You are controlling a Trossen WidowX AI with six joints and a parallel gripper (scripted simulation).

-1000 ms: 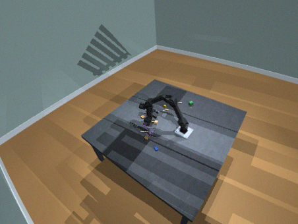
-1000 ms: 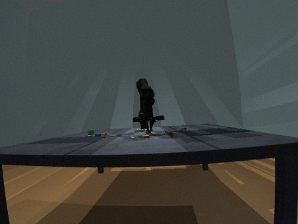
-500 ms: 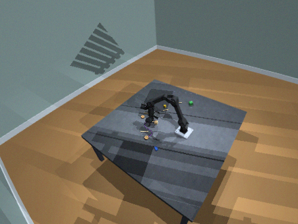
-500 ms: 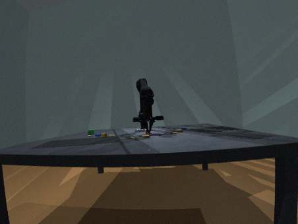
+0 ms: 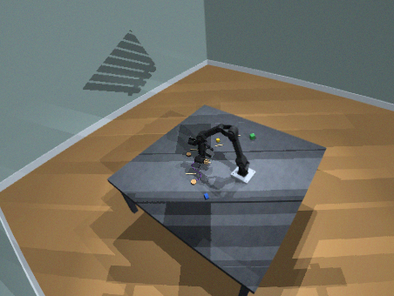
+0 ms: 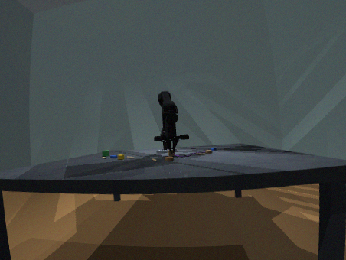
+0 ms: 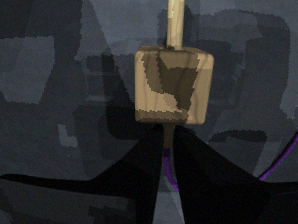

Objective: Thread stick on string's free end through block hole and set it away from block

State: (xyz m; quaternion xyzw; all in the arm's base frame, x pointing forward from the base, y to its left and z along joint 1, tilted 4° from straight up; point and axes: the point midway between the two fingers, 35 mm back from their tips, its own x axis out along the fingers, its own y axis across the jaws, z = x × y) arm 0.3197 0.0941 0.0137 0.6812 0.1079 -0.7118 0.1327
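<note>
My gripper tip is now 10 mm past the thin wooden stick. From my gripper tip the other things lie so: yellow piece: 70 mm ahead, 270 mm to the right; wooden block: 30 mm behind, 10 mm to the right; round wooden button: 90 mm behind, 200 mm to the left, 10 mm below.
</note>
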